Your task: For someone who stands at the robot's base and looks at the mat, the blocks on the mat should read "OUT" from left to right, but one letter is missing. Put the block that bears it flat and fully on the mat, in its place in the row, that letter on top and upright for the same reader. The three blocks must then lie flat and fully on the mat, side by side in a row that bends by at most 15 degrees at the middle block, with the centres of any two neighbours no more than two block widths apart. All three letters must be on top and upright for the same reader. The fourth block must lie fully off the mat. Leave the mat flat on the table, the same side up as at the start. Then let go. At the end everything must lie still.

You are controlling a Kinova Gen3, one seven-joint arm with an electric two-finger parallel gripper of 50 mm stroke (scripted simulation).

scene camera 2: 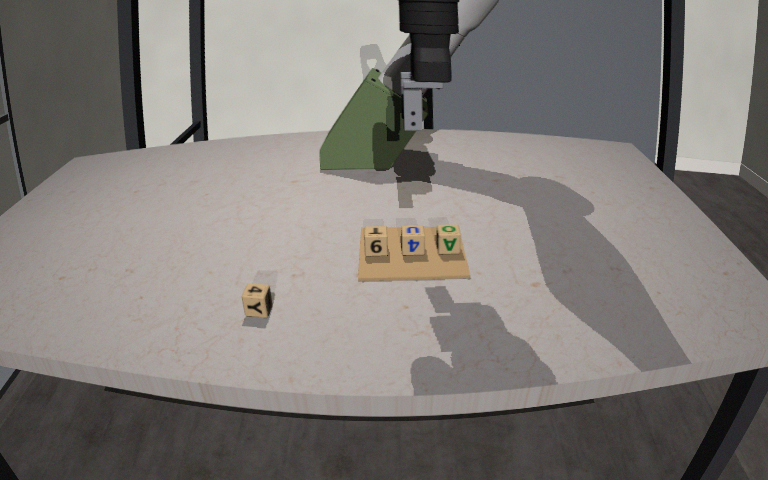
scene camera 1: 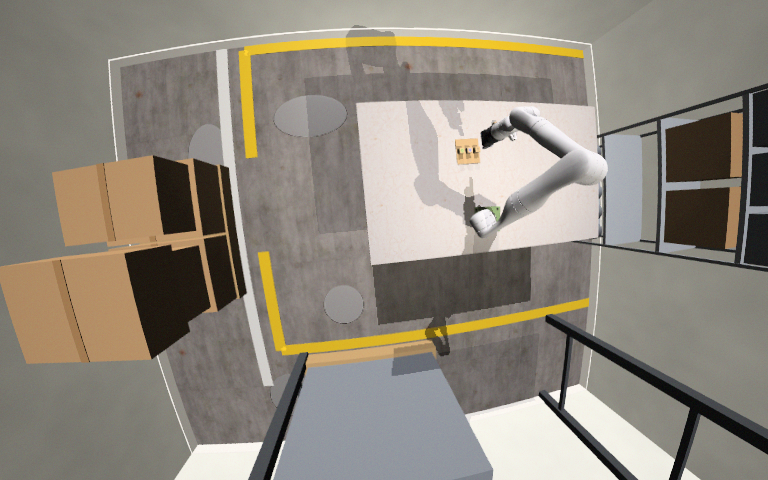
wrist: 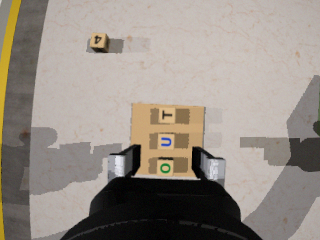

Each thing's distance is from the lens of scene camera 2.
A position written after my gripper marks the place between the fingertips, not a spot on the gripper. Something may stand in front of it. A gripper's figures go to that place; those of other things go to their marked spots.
my gripper (scene camera 2: 411,123): 0.75 m
tan mat (scene camera 2: 431,265): 0.78 m
block (scene camera 2: 257,302): 0.69 m
The marked spots on the block and the tan mat are 0.24 m apart.
